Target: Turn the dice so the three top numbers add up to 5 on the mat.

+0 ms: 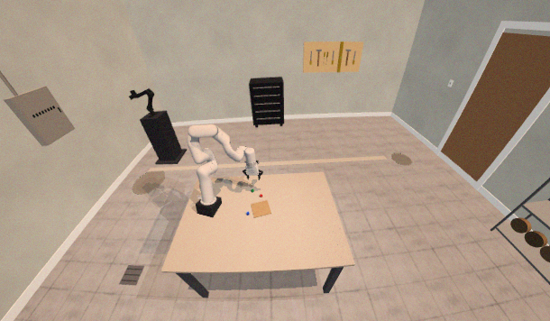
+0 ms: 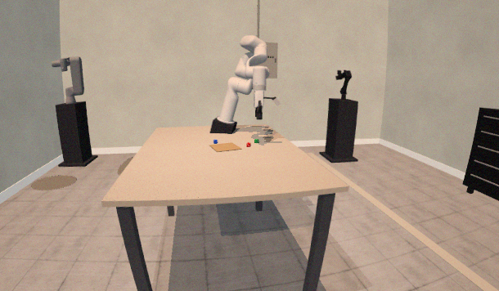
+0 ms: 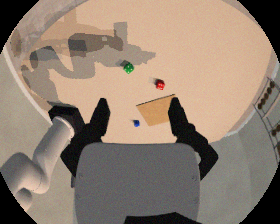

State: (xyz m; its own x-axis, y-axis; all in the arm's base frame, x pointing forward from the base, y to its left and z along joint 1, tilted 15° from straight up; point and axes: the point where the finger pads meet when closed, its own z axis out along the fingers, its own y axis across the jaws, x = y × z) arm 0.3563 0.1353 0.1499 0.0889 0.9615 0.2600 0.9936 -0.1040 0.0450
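Right now the red die is 50 mm ahead of my hand, 60 mm to the right of it and 150 mm below it. From my hand the other things lie so: green die 30 mm behind, 150 mm below; blue die 40 mm behind, 250 mm to the right, 150 mm below; brown mat 60 mm ahead, 190 mm to the right, 160 mm below.
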